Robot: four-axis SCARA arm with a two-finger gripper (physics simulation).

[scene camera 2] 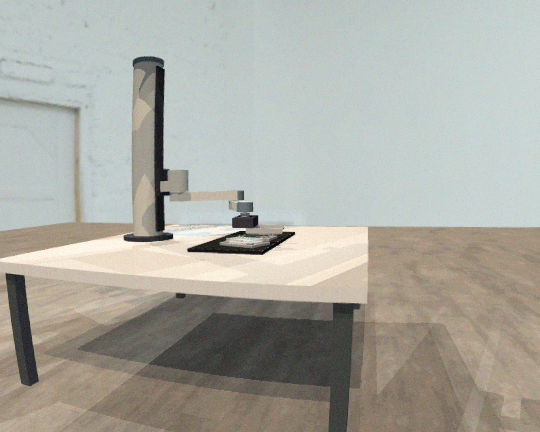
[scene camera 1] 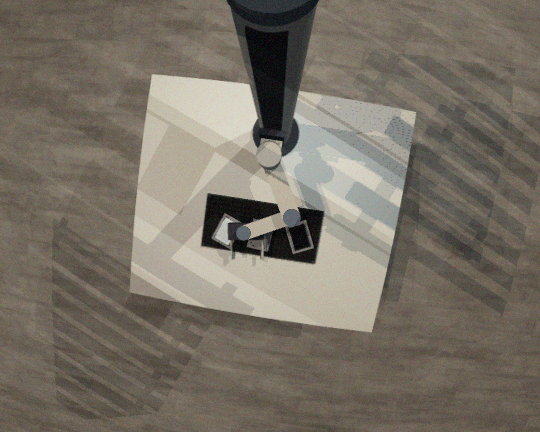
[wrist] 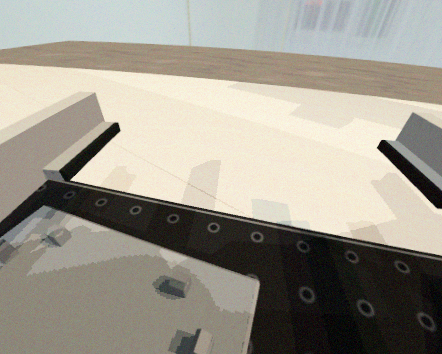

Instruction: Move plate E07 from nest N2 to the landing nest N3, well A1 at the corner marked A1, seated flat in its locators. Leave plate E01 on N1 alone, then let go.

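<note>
My gripper [scene camera 1: 247, 250] [scene camera 2: 272, 230] [wrist: 248, 119] is open and empty, low above the black board, with its fingers spread wide. In scene camera 1, a pale panel in a grey frame [scene camera 1: 223, 231] sits at the board's left, partly under the gripper body. A grey piece [scene camera 1: 256, 244] lies mid-board, partly hidden by the arm and a finger. A grey frame [scene camera 1: 309, 235] with a black inside is at the right. In the wrist view, a flat grey surface [wrist: 125, 280] with small raised blocks shows at lower left. Labels E07, E01, N1, N2, N3 and A1 are unreadable.
The black board [scene camera 1: 215, 202] [scene camera 2: 205, 247] [wrist: 330, 270] has rows of ringed holes and lies on the pale table [scene camera 1: 345, 295] [scene camera 2: 200, 277]. The arm's column [scene camera 1: 272, 75] [scene camera 2: 145, 150] stands behind the board. The arm link [scene camera 1: 267, 226] crosses above the middle of the board.
</note>
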